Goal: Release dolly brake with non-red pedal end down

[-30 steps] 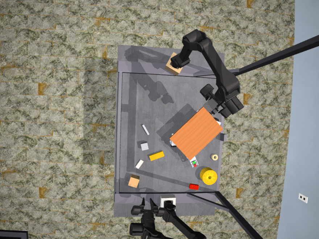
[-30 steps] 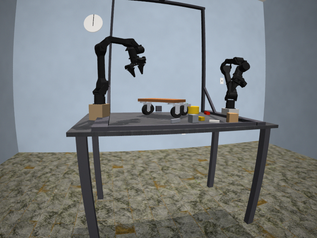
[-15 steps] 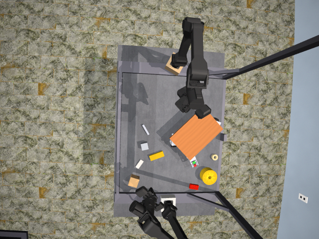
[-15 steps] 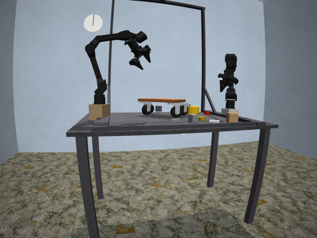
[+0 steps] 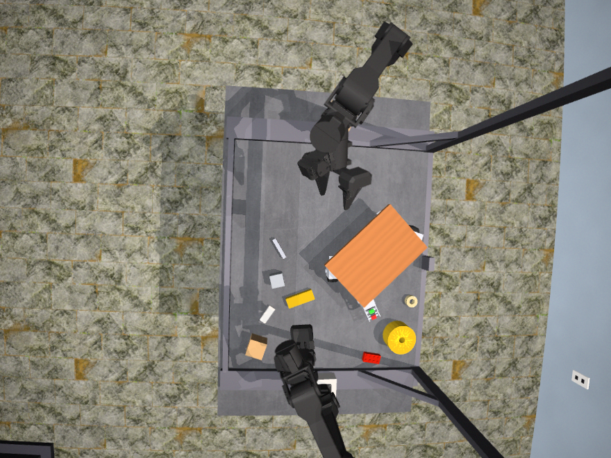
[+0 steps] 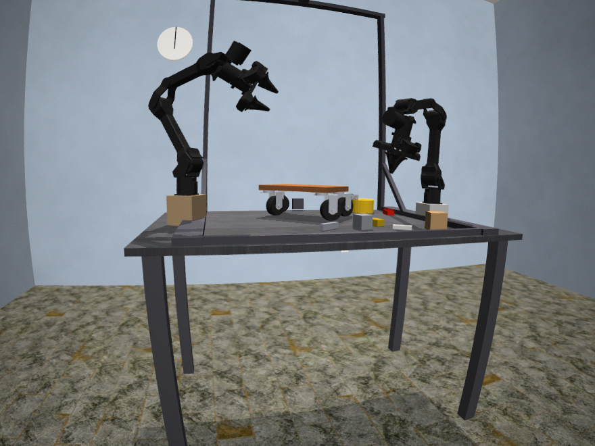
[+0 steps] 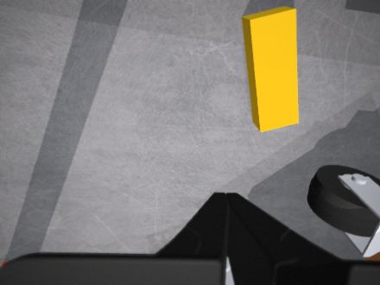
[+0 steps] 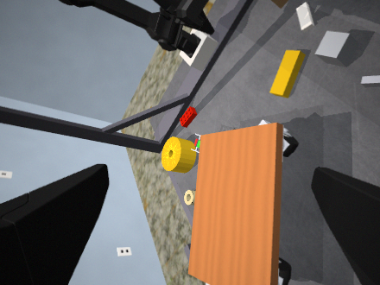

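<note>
Right now the brake pedal is 25 cm behind my left hand, 6 cm to the right of it and 13 cm below it. Round my left hand: grey cube 9 cm ahead, 16 cm to the right, 19 cm below; tan cube 16 cm ahead, 9 cm to the left, 19 cm below; yellow bar 1 cm ahead, 9 cm to the right, 20 cm below.
</note>
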